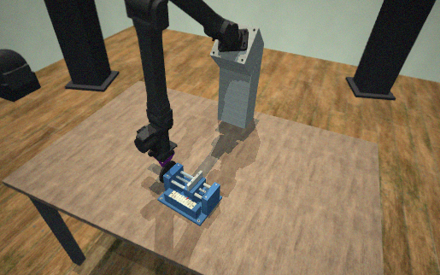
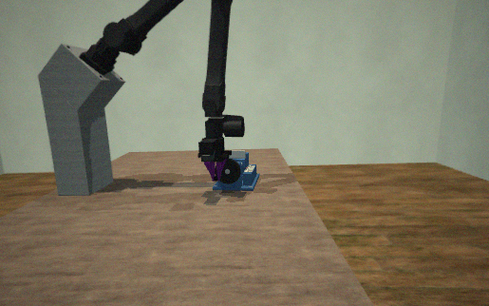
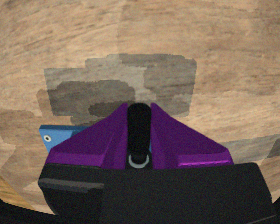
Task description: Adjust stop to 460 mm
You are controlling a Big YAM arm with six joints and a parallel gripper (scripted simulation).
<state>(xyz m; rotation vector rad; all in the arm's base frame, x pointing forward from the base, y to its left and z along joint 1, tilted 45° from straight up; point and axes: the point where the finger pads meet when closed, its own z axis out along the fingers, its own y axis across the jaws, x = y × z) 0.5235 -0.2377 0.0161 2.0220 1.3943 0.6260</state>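
Now: the black handwheel 20 mm to the left of my hand and 20 mm ahead of it. The rest, counted from my hand: dark handle (10 mm to the left, 10 mm ahead); stop fixture (140 mm to the left, 120 mm ahead, 30 mm above).
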